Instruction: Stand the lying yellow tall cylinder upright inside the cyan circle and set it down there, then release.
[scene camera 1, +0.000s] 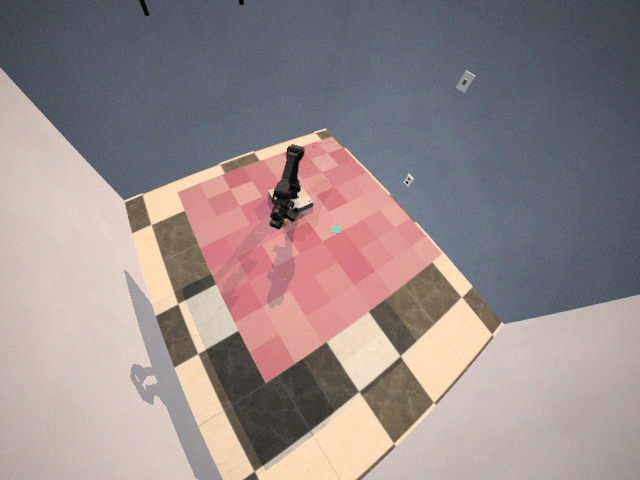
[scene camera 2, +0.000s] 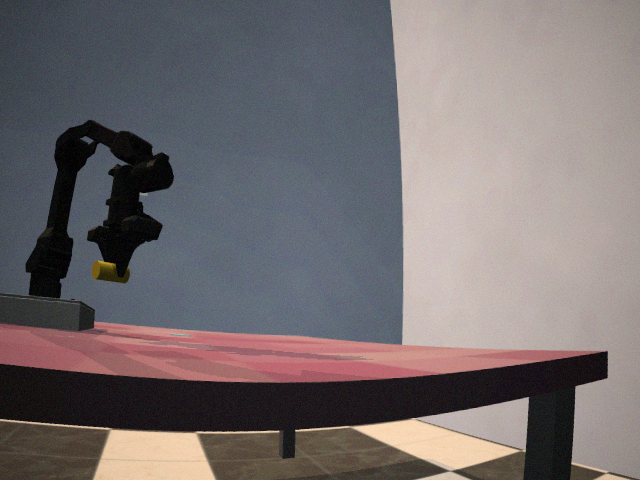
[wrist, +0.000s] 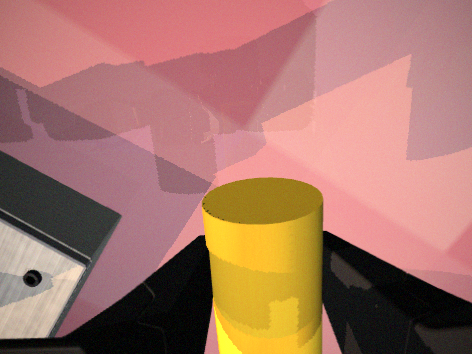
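Seen in the pictures: gripper, fingertip midpoint: (scene camera 1: 282, 222) (scene camera 2: 116, 277) (wrist: 262, 246); arm's base, origin of the base link: (scene camera 1: 292, 195) (scene camera 2: 43, 301).
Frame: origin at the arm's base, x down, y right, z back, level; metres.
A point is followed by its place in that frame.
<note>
The yellow tall cylinder (scene camera 2: 107, 271) @(x -0.065, y 0.176, z -0.199 m) (wrist: 266, 250) @(x -0.083, y 0.134, z -0.217 m) (scene camera 1: 284, 221) is held in the air, well above the table top, with its long axis close to level and a slight tilt. My gripper (scene camera 2: 122, 270) @(x -0.058, y 0.144, z -0.208 m) (wrist: 262, 246) @(x -0.058, y 0.144, z -0.208 m) is shut on it, one finger on each side in the wrist view; part of the cylinder is cut off by that view's lower edge. The cyan circle (scene camera 1: 336, 229) @(x 0.049, y -0.173, z -0.315 m) (scene camera 2: 180, 334) @(x 0.047, y -0.145, z -0.315 m) lies flat on the table top, to the right of the gripper in scene camera 1. It does not show in the wrist view.
The arm's base (scene camera 1: 303, 204) @(x 0.000, y -0.037, z -0.094 m) (scene camera 2: 77, 314) @(x 0.018, y 0.108, z -0.124 m) (wrist: 42, 280) @(x -0.009, y 0.095, z -0.107 m) stands on the pink patchwork table top (scene camera 1: 310, 294) @(x 0.050, y 0.150, z -0.629 m) (scene camera 2: 289, 361) @(x 0.050, y 0.404, z -0.493 m), close behind the gripper. The table's dark edge (scene camera 2: 310, 405) @(x 0.070, y 0.587, z -0.477 m) shows in scene camera 2. Arm shadows fall across the table top.
</note>
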